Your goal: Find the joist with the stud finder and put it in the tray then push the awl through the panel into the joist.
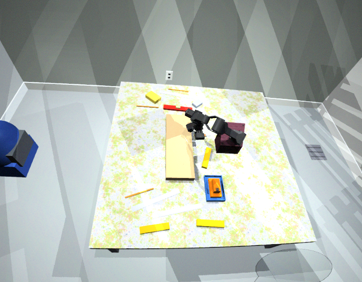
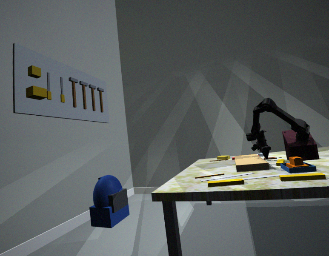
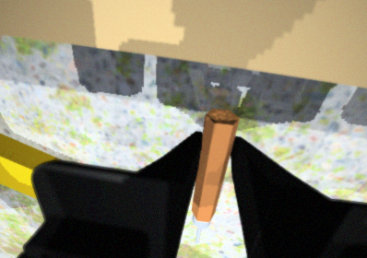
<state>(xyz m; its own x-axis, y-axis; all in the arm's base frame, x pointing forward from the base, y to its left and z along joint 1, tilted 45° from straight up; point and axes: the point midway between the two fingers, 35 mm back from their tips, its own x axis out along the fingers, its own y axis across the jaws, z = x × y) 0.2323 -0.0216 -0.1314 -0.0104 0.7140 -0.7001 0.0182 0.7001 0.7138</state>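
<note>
Right now my gripper tip is 6 cm past the awl. The rest, counted from my gripper tip: red level: 12 cm ahead, 27 cm to the right; then grey block: 5 cm behind, 33 cm to the right; then blue tray: 5 cm behind, 41 cm to the left.
</note>
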